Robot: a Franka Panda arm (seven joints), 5 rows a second.
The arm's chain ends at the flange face. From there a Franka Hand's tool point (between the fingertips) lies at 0.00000 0.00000 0.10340 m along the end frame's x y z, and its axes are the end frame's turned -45 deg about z.
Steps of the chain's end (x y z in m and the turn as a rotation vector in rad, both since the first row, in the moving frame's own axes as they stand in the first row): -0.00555, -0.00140, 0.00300, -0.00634, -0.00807, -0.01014; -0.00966, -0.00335, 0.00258, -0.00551, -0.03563, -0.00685; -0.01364, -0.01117, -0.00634, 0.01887, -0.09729, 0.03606; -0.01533, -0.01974, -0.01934, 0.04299, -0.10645, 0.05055; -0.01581, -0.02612, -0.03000, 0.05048, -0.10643, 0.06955; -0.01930, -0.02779, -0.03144, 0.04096, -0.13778, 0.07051; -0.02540, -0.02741, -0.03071, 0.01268, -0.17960, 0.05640; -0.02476, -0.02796, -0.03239, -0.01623, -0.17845, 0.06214; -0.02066, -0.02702, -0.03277, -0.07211, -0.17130, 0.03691; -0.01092, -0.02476, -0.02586, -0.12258, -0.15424, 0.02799
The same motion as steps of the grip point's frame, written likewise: -0.00399, -0.00504, 0.00299, 0.00122, -0.01019, -0.01014; -0.00748, -0.01139, 0.00251, 0.02130, -0.02909, -0.00685; -0.00732, -0.02612, -0.00685, 0.08214, -0.05545, 0.03606; -0.00123, -0.03581, -0.02002, 0.10567, -0.04487, 0.05055; 0.00361, -0.04123, -0.03072, 0.11095, -0.03956, 0.06955; -0.00059, -0.04656, -0.03251, 0.12639, -0.06846, 0.07051; -0.01032, -0.05166, -0.03238, 0.13596, -0.11803, 0.05640; -0.01152, -0.04951, -0.03405, 0.11471, -0.13766, 0.06214; -0.01306, -0.04125, -0.03455, 0.07014, -0.17212, 0.03691; -0.01029, -0.02781, -0.02786, 0.02239, -0.19574, 0.02799
